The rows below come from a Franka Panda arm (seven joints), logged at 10 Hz.
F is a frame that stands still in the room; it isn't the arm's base.
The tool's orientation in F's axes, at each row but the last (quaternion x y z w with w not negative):
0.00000, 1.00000, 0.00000, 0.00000
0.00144, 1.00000, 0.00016, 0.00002
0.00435, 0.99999, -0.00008, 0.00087
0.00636, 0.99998, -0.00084, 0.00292
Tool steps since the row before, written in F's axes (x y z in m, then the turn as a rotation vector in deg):
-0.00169, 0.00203, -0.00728, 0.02, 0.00, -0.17
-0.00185, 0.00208, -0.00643, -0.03, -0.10, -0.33
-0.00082, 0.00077, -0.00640, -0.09, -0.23, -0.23
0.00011, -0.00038, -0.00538, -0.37, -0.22, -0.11
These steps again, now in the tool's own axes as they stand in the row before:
0.00169, 0.00203, 0.00728, -0.02, 0.00, 0.17
0.00186, 0.00207, 0.00643, 0.03, -0.10, 0.33
0.00084, 0.00076, 0.00640, 0.09, -0.23, 0.23
-0.00008, -0.00037, 0.00538, 0.37, -0.22, 0.11

